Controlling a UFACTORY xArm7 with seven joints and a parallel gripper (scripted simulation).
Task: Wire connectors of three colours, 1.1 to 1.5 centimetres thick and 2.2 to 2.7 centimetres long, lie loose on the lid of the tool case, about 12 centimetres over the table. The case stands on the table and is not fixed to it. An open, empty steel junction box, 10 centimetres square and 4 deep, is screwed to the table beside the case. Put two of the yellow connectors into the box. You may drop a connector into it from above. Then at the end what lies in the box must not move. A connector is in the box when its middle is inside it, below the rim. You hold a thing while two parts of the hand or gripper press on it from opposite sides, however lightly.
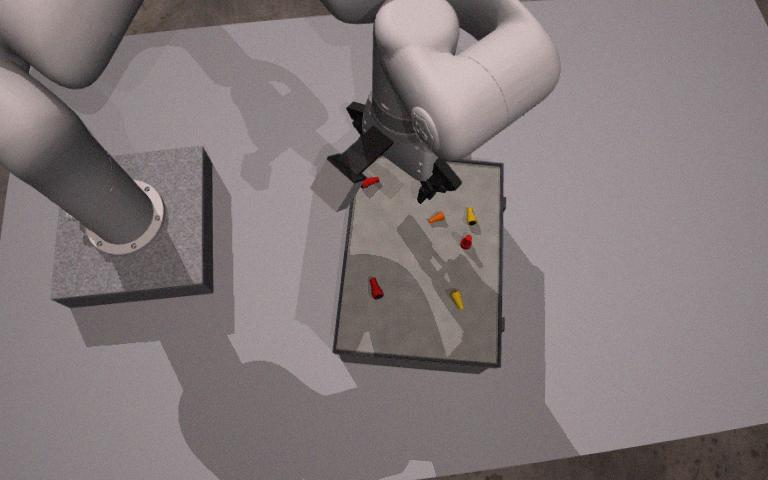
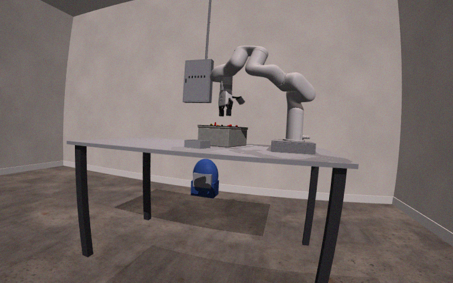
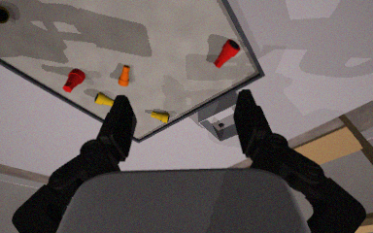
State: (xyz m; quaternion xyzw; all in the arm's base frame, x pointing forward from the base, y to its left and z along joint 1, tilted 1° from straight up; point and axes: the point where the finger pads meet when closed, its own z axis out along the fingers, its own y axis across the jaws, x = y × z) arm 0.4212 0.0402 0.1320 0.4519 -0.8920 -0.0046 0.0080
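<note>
The orange connector is 6 cm ahead of my hand, 3 cm to the right of it and 7 cm below it. The rest, counted from my hand: tool case (4 cm ahead, 8 cm to the right, 11 cm below).
</note>
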